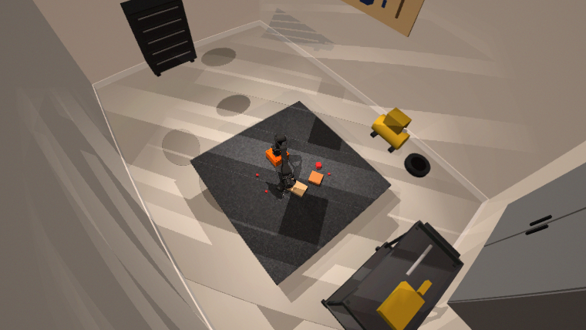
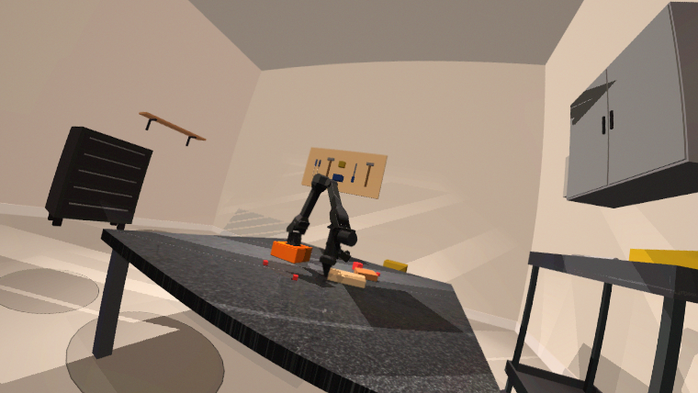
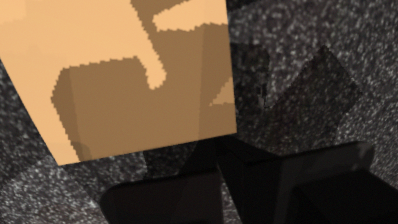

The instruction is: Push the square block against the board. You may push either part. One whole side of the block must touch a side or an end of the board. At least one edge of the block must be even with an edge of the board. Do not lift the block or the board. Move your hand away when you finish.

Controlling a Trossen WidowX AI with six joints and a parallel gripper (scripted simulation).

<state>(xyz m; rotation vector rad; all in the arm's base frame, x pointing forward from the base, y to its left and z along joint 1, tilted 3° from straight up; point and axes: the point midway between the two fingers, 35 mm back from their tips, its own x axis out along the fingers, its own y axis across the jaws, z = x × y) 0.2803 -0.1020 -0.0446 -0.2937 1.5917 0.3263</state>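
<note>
My gripper tip is now 7 cm to the right of the tan board, 7 cm short of it and 1 cm below it. From my gripper tip the other things lie so: red cube: 36 cm to the left, 1 cm above; then square block: 27 cm to the left, 8 cm ahead, 1 cm above.
</note>
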